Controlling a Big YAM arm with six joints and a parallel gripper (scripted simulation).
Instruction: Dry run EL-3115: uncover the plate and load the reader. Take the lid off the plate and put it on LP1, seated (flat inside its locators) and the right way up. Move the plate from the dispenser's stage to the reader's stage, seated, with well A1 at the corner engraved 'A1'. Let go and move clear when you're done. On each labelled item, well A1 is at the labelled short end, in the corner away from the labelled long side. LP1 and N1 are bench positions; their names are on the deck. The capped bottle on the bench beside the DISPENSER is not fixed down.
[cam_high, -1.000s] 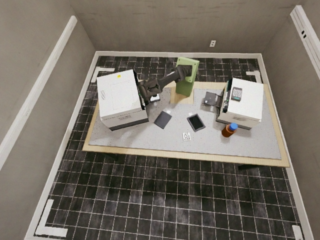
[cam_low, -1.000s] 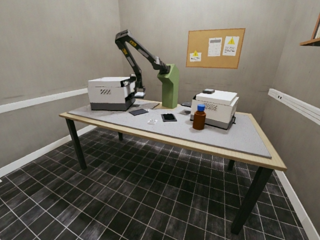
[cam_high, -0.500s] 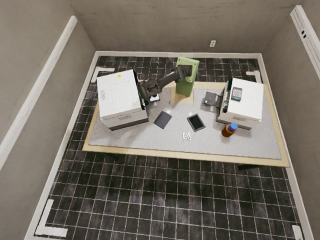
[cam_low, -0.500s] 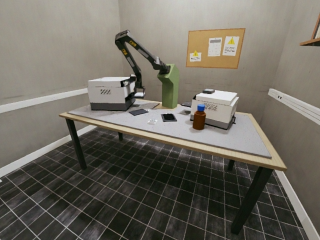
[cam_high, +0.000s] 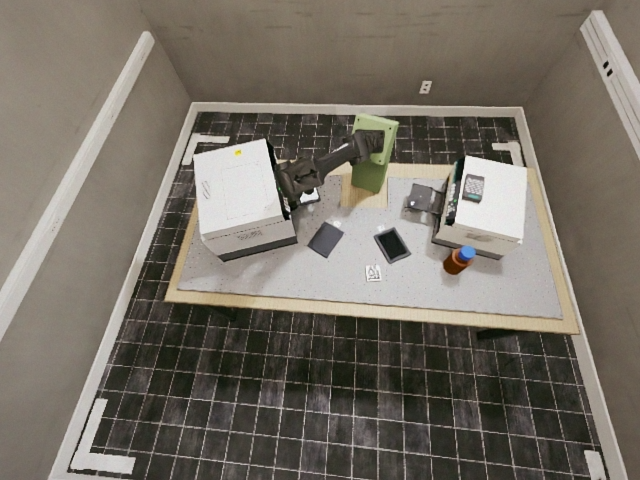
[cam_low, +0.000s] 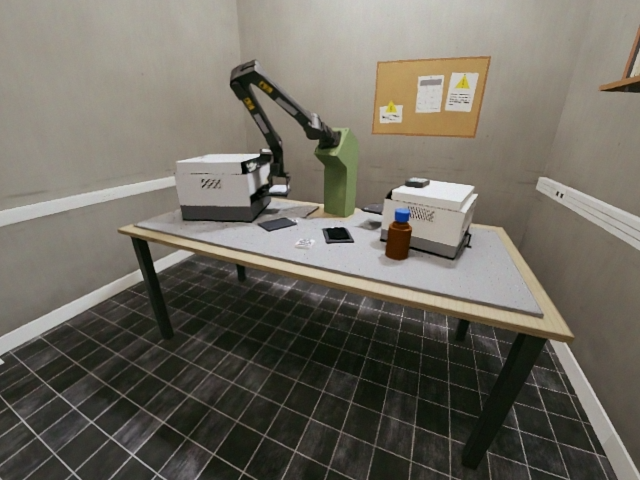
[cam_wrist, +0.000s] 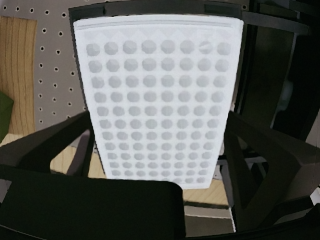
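Right now my hand is right at the white well plate. Also, from my hand: brown capped bottle: 330 mm ahead, 690 mm to the left, 30 mm below; dark flat lid: 230 mm ahead, 420 mm to the left, 120 mm below.
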